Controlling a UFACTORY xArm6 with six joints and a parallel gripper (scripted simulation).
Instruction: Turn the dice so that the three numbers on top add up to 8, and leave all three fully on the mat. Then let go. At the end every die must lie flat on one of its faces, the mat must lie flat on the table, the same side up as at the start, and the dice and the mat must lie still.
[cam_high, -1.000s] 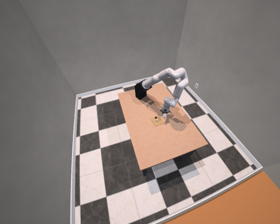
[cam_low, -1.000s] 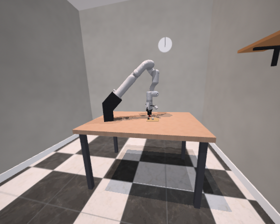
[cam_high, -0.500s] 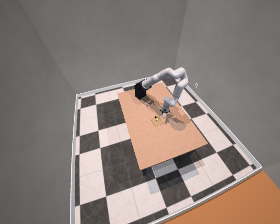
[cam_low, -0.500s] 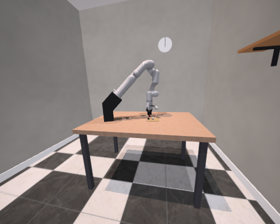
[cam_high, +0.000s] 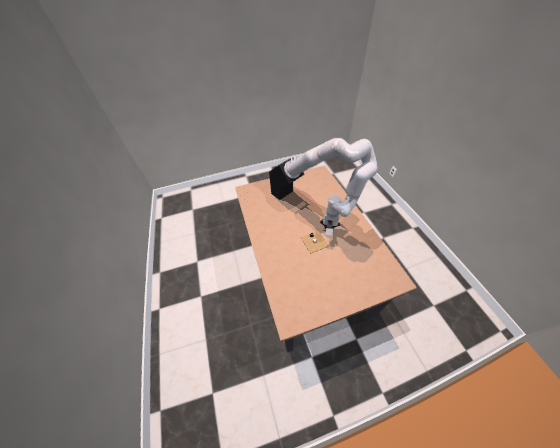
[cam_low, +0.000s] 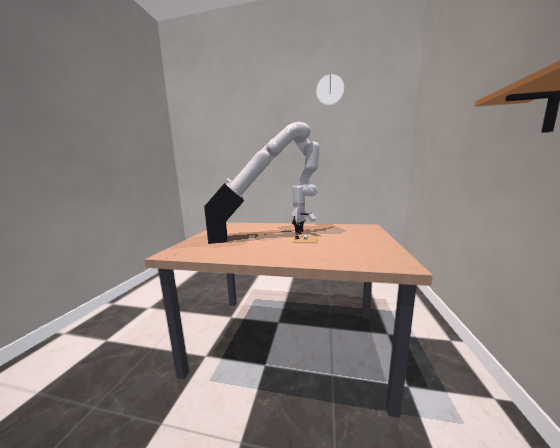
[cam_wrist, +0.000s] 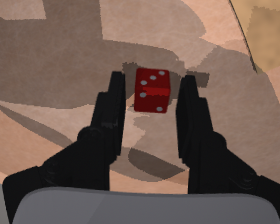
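Now: the red die 20 mm below my hand. Also, from my hand: white die: 80 mm ahead, 110 mm to the right, 20 mm below; then tan mat: 80 mm ahead, 110 mm to the right, 30 mm below.
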